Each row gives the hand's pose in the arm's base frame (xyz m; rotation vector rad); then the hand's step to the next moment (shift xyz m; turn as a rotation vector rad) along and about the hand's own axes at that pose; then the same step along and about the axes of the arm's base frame.
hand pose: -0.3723 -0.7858 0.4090 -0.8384 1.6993 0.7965
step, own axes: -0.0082 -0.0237 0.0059 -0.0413 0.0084 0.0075
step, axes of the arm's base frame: 0.0246 -0.0066 0.0039 0.0059 0.0170 0.0389
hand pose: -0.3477 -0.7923 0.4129 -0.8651 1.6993 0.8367
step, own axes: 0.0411 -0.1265 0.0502 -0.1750 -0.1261 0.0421
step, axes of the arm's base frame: 0.1219 -0.0272 -0.0679 0.1680 -0.0005 0.1417
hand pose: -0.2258 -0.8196 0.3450 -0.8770 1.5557 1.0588
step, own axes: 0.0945 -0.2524 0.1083 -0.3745 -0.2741 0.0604
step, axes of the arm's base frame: 0.2469 0.0111 -0.1527 0.3535 -0.0303 0.3052
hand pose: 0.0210 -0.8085 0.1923 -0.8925 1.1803 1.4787
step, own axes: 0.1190 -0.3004 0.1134 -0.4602 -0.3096 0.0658
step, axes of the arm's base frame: 0.2699 0.1461 -0.1519 0.4075 -0.0460 0.3792
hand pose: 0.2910 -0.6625 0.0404 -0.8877 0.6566 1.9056
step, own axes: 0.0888 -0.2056 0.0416 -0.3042 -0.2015 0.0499
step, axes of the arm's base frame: 0.1403 0.1680 -0.0631 0.2646 -0.0271 0.2548
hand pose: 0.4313 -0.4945 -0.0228 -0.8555 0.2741 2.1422
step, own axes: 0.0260 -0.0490 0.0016 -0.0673 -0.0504 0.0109
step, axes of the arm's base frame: 0.0240 0.0487 -0.0117 0.0629 -0.0022 0.0568
